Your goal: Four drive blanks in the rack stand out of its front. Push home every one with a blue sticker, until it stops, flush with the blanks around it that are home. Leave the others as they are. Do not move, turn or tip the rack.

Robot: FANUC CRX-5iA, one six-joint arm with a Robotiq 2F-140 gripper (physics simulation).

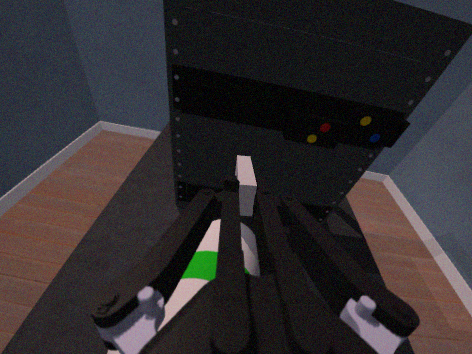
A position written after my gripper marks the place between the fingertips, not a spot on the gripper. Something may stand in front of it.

In view: my gripper (242,168) and a dark rack (313,113).
